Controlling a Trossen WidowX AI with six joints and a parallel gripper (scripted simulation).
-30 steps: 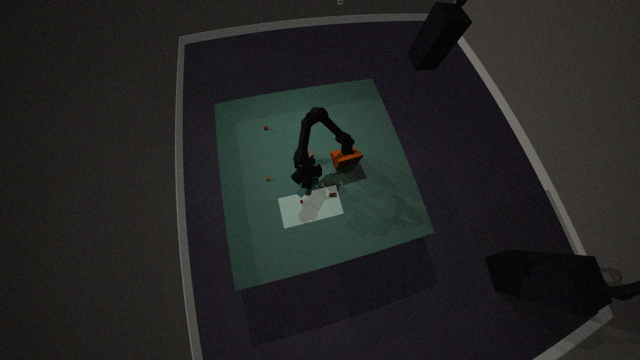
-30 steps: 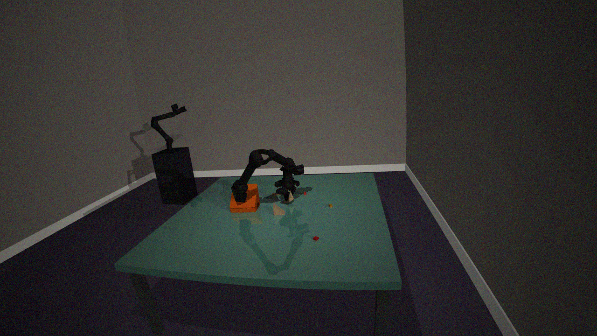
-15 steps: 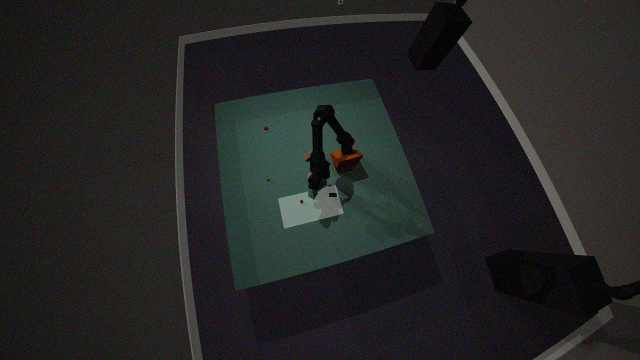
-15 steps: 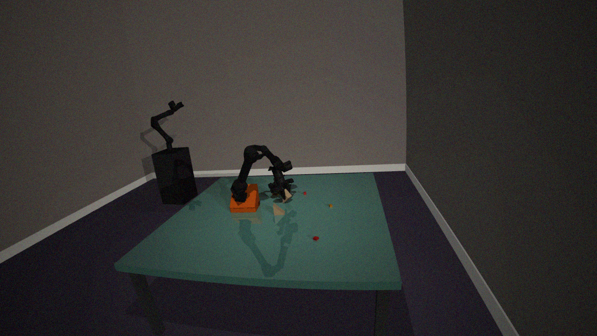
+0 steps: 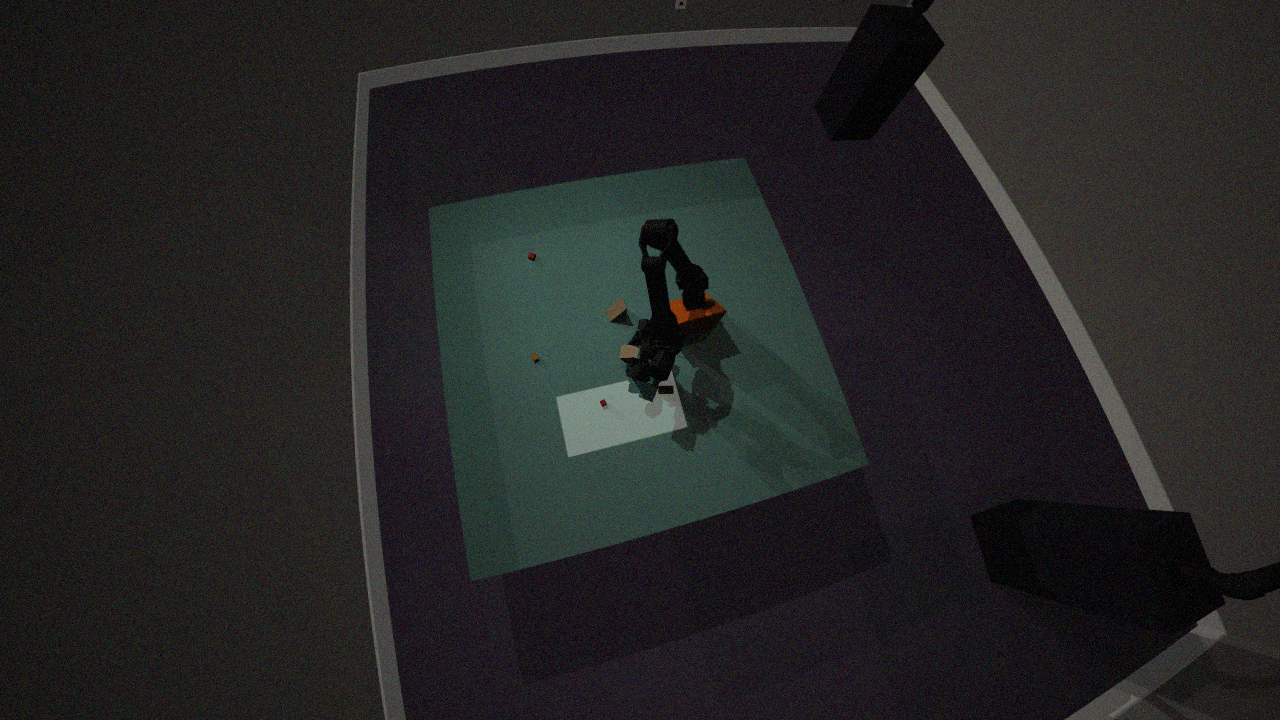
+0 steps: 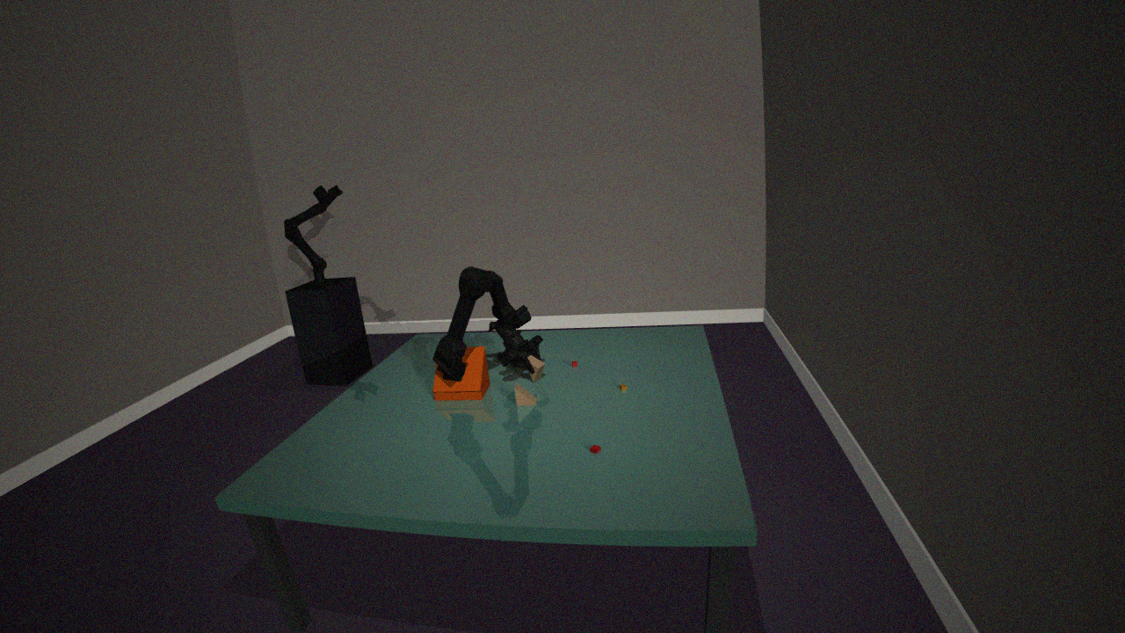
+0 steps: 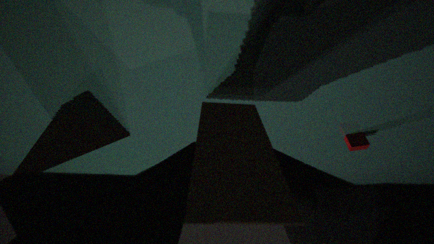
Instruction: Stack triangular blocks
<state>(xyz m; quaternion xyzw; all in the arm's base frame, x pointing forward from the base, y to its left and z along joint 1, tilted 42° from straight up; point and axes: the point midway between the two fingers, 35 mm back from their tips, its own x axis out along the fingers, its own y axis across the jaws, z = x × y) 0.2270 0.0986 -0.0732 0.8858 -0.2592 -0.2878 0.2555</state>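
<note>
My gripper tip is now 110 mm past the small brown block, 130 mm to the right of it and 40 mm above it. The rest, counted from my gripper tip: red cube 100 mm ahead, 140 mm to the left, 30 mm below.
</note>
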